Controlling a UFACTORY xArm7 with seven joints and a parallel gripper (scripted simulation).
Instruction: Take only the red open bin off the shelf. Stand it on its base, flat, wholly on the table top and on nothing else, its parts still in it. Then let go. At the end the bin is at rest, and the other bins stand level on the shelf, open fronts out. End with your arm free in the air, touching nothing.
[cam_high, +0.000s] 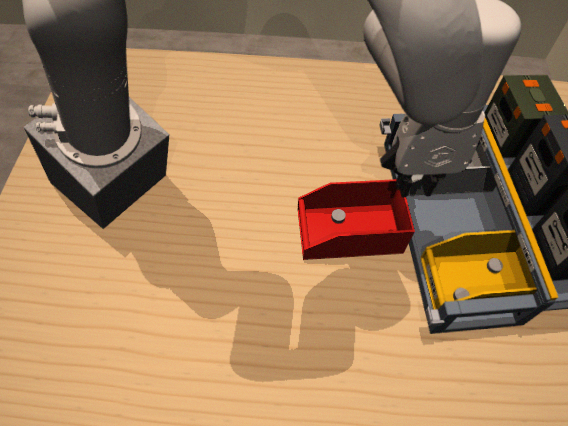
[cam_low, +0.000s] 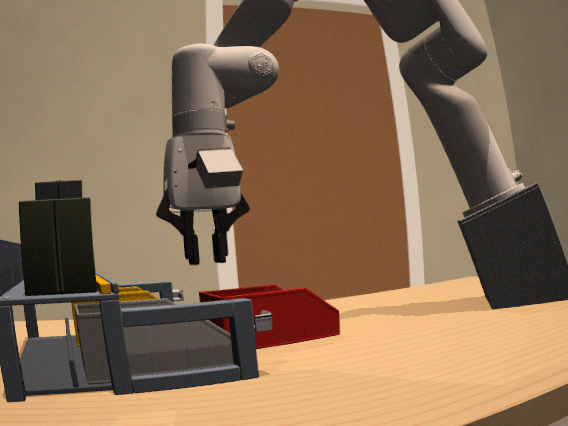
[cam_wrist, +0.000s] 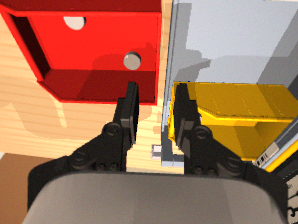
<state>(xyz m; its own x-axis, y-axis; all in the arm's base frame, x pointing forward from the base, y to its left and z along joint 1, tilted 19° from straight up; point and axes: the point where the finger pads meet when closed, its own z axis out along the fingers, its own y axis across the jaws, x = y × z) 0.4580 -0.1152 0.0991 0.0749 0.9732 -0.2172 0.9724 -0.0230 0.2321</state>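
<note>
My gripper is now 10 cm above the red open bin, 8 cm past it and 1 cm to the right of it. Round my hand: dark box: 22 cm ahead, 10 cm to the left, 1 cm above; then yellow open bin: 12 cm to the right, 10 cm ahead, 9 cm below.
</note>
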